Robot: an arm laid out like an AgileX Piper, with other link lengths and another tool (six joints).
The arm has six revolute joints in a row. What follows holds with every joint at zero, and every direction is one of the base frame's.
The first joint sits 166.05 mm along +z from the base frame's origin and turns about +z.
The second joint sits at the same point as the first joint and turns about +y.
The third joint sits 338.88 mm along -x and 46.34 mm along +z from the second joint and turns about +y.
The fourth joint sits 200.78 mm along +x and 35.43 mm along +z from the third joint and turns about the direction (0.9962, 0, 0.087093).
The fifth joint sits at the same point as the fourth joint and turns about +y.
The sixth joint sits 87.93 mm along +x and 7.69 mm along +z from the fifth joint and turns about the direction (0.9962, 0, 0.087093).
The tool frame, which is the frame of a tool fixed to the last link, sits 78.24 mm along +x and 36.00 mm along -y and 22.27 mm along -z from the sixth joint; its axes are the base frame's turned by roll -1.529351, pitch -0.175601 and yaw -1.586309 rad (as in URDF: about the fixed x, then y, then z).
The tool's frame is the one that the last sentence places.
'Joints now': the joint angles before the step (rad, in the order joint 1, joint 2, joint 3, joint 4, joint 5, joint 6). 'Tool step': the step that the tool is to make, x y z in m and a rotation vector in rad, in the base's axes. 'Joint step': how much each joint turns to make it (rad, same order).
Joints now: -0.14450, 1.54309, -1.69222, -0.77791, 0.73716, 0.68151
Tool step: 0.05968, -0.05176, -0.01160, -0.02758, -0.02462, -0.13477
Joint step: -0.08649, 0.24709, -0.25771, -0.07889, 0.01749, 0.06194
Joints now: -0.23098, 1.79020, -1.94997, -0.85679, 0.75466, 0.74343
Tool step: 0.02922, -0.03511, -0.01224, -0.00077, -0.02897, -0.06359
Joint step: -0.05985, 0.14454, -0.17565, 0.00414, 0.00596, 0.00191
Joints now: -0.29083, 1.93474, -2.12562, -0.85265, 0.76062, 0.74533
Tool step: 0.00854, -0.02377, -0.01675, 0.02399, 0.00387, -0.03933
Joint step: -0.04686, 0.06880, -0.06302, 0.02795, 0.00253, -0.00705
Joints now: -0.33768, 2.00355, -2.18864, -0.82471, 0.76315, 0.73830
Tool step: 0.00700, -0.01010, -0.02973, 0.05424, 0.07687, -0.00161
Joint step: -0.02279, 0.04999, -0.00989, 0.07608, 0.02566, -0.06569
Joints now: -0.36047, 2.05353, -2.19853, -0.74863, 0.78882, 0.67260
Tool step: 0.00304, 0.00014, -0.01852, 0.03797, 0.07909, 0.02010
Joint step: -0.00375, 0.02481, -0.00550, 0.07085, 0.03739, -0.08429
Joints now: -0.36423, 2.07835, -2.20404, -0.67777, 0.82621, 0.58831
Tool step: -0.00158, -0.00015, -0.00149, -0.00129, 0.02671, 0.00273
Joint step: -0.00002, 0.00209, -0.00330, 0.00814, 0.01700, -0.02687
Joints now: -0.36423, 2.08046, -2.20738, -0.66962, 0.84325, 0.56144
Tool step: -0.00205, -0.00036, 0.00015, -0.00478, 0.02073, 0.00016
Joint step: -0.00001, -0.00002, -0.00308, 0.00162, 0.01462, -0.01995
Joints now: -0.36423, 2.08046, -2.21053, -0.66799, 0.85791, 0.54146
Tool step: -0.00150, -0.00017, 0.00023, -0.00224, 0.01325, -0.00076
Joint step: 0.00001, -0.00003, -0.00307, 0.00144, 0.01109, -0.01271
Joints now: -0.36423, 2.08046, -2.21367, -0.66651, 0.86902, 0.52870
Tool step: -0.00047, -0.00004, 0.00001, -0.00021, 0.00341, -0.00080
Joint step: 0.00000, -0.00002, -0.00075, 0.00016, 0.00335, -0.00265
